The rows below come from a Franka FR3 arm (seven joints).
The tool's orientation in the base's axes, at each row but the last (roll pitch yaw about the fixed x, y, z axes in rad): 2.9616 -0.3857 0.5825; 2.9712 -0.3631 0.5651; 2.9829 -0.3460 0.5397; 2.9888 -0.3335 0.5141; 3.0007 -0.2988 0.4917; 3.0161 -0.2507 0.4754; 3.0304 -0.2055 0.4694; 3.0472 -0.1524 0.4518; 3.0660 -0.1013 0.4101; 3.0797 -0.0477 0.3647; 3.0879 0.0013 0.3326
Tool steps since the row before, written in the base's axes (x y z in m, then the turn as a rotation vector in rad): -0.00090 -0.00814 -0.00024 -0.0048 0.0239 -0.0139; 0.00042 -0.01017 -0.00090 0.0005 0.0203 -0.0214; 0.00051 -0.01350 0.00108 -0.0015 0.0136 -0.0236; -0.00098 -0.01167 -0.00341 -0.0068 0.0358 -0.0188; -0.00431 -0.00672 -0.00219 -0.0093 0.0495 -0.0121; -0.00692 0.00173 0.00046 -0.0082 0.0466 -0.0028; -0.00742 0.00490 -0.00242 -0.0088 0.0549 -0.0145; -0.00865 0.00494 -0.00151 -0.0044 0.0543 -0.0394; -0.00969 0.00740 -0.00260 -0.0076 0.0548 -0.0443; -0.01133 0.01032 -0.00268 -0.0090 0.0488 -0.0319; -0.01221 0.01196 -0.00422 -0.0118 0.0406 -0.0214
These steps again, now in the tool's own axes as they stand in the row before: -0.00494 0.00651 -0.00059 0.0032 -0.0252 0.0120; -0.00508 0.00885 0.00054 0.0030 -0.0207 0.0208; -0.00575 0.01220 -0.00131 -0.0026 -0.0161 0.0219; -0.00735 0.00940 0.00253 0.0049 -0.0374 0.0161; -0.00731 0.00384 0.00059 0.0109 -0.0498 0.0091; -0.00508 -0.00445 -0.00235 0.0129 -0.0456 0.0005; -0.00480 -0.00784 0.00060 0.0137 -0.0546 0.0117; -0.00579 -0.00824 -0.00014 0.0135 -0.0545 0.0370; -0.00617 -0.01077 0.00118 0.0103 -0.0566 0.0414; -0.00702 -0.01380 0.00150 0.0075 -0.0507 0.0292; -0.00763 -0.01550 0.00340 0.0021 -0.0433 0.0191
